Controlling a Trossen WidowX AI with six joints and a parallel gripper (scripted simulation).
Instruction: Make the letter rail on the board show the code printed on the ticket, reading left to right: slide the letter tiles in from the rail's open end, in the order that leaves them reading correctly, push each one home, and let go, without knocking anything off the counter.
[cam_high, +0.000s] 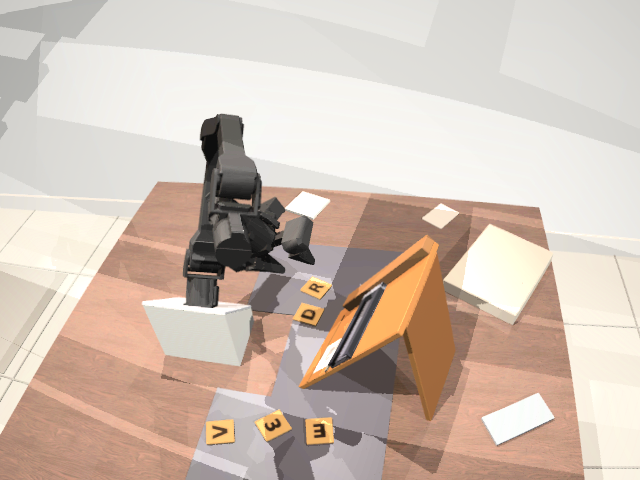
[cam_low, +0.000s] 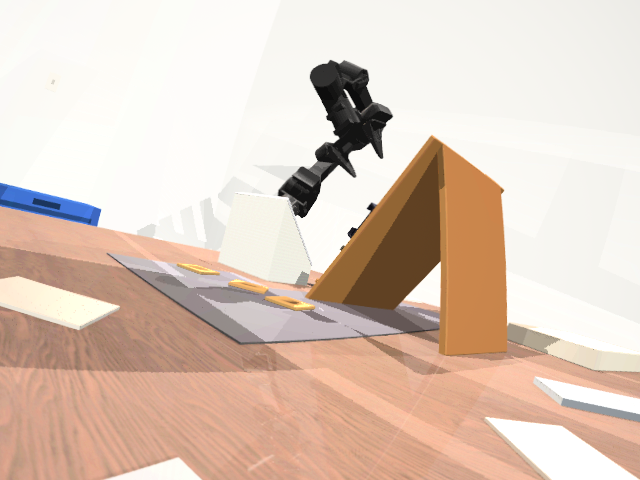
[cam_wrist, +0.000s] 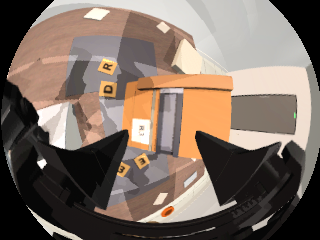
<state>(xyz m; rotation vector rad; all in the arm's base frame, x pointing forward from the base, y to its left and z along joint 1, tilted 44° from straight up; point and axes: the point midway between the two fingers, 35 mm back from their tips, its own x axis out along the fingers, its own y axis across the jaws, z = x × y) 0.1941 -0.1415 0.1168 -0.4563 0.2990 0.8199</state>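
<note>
The letter tile is 28 cm below my gripper tip and 21 cm to the left of it. The rest, counted from my gripper tip: white ticket 21 cm below, 5 cm to the right, 5 cm ahead; thick white slab 49 cm ahead, 26 cm to the left, 26 cm below; grey mat 28 cm below, 3 cm behind, 1 cm to the right.
</note>
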